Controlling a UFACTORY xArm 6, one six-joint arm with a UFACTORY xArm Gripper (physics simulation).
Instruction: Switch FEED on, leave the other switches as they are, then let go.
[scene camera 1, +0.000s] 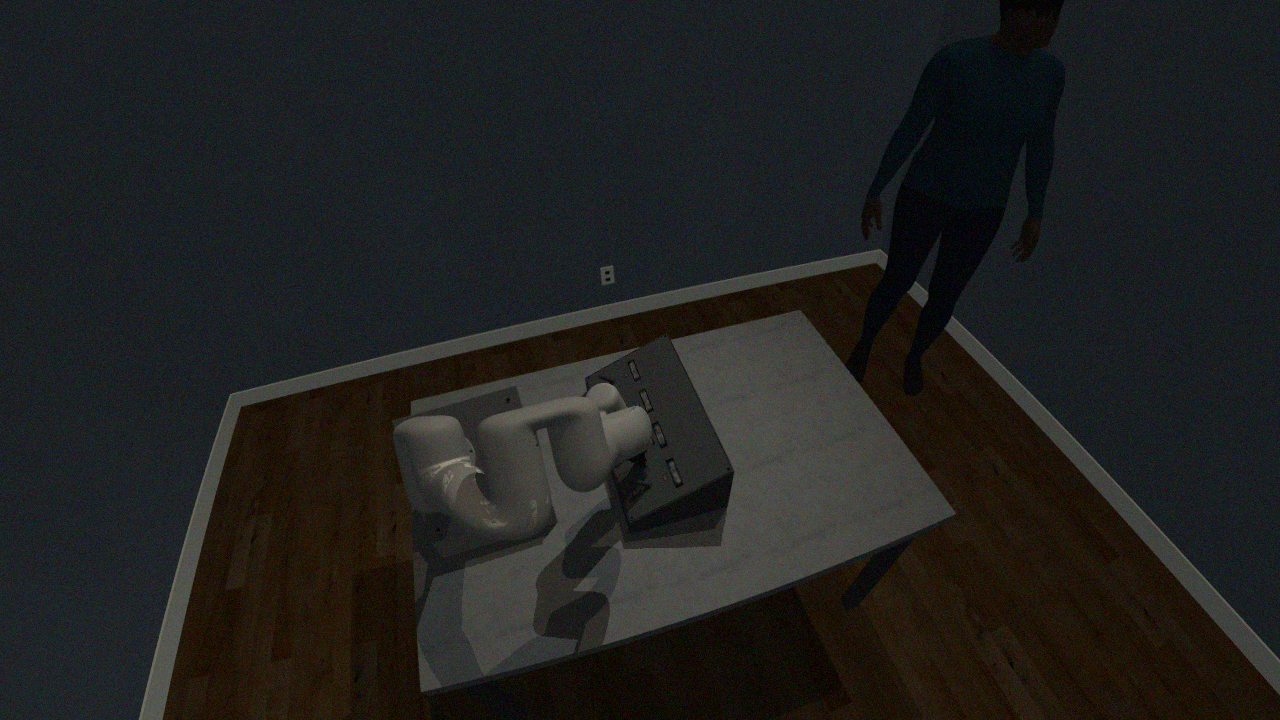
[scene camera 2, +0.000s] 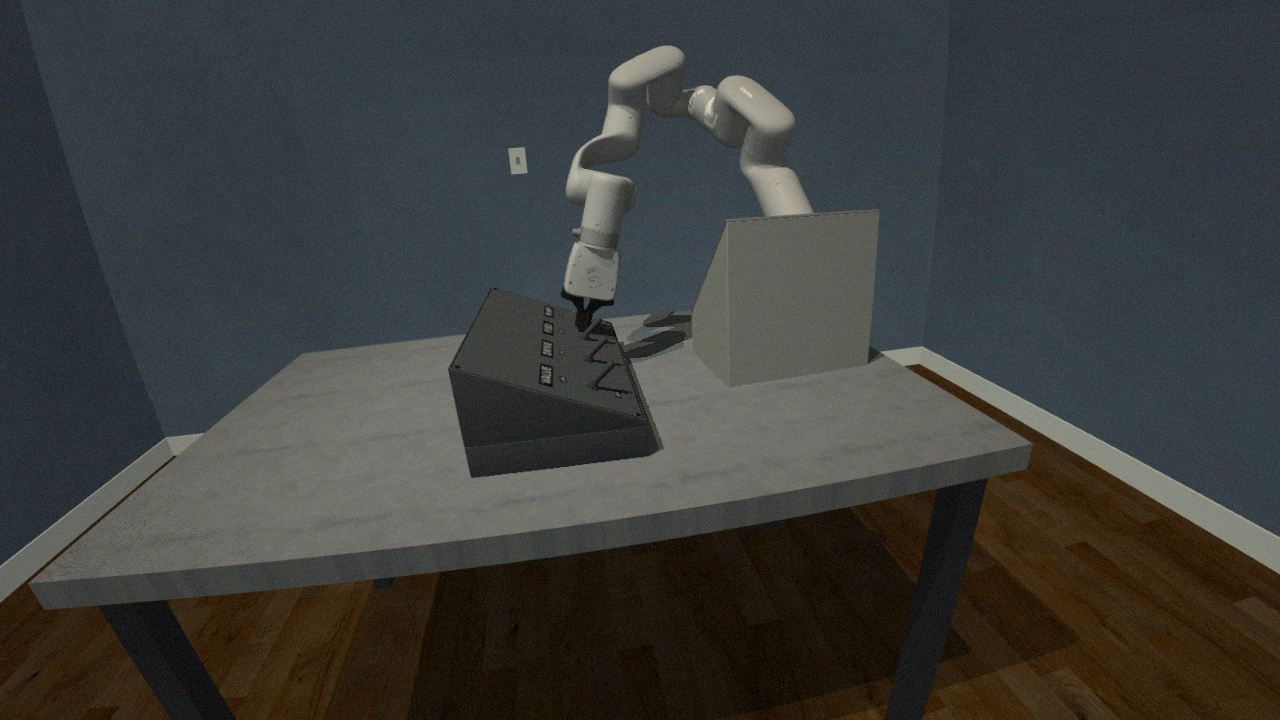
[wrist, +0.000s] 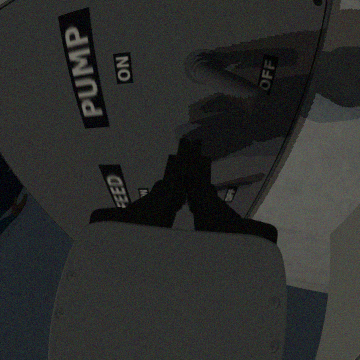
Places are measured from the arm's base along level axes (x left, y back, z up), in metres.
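Pixels of known places: gripper, between the fingertips: (scene camera 1: 641, 463) (scene camera 2: 581, 329) (wrist: 190, 153); arm's base, origin of its link: (scene camera 2: 804, 252).
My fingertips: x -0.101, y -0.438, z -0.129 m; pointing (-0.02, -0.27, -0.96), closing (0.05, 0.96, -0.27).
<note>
Ahead of a thing's pixels: the offset from my fingertips to its top centre. Level surfaces: height alone.
The dark sloped switch panel (scene camera 1: 693, 429) (scene camera 2: 501, 335) (wrist: 45, 115) stands on the table. My gripper (scene camera 2: 583, 325) (wrist: 190, 153) is shut, with nothing between the fingertips, low over the panel between the PUMP and FEED rows. The arm hides it in scene camera 1. The FEED label {dx +0.047, dy -0.068, dz +0.031 m} (wrist: 115, 186) is at the lower left in the wrist view; my fingers cover most of its lever there. In scene camera 2 what appears to be the FEED lever {dx +0.055, dy +0.014, dz +0.037 m} (scene camera 2: 594, 328) leans to the OFF side. The PUMP lever {dx -0.064, dy +0.026, dz +0.037 m} (wrist: 225, 75) also leans to OFF. Contact with a lever cannot be told.
Two nearer levers (scene camera 2: 597, 350) (scene camera 2: 604, 374) lean the same way as the FEED lever. A pale wedge-shaped block (scene camera 2: 801, 295) stands on the table {dz -0.091 m} (scene camera 1: 805, 402) (scene camera 2: 358, 483) by the arm's base. A person (scene camera 1: 980, 134) stands beyond the table. The arm's shadow falls across the panel.
</note>
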